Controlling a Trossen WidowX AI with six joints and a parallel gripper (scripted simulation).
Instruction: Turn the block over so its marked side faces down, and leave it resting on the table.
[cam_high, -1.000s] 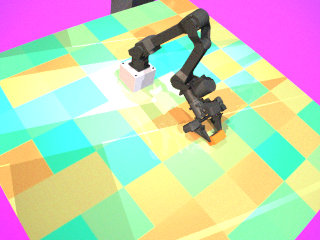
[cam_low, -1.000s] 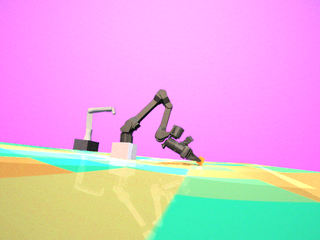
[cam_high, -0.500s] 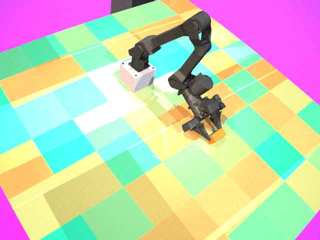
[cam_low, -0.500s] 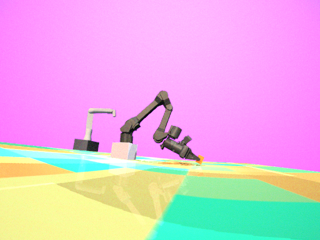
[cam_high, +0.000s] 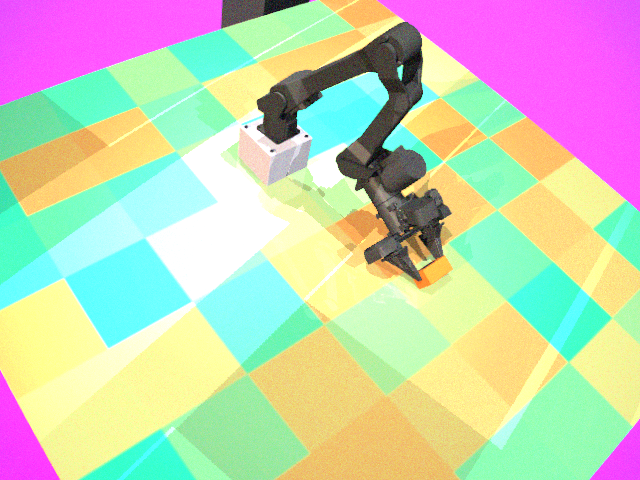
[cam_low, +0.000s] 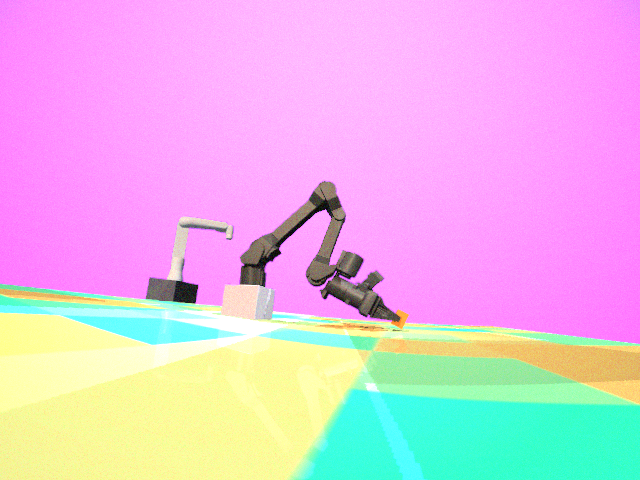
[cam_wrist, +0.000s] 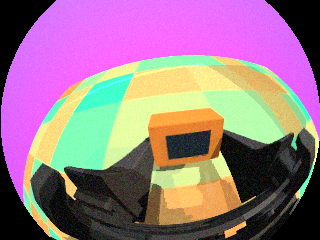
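My gripper tip is now 10 mm past the orange block.
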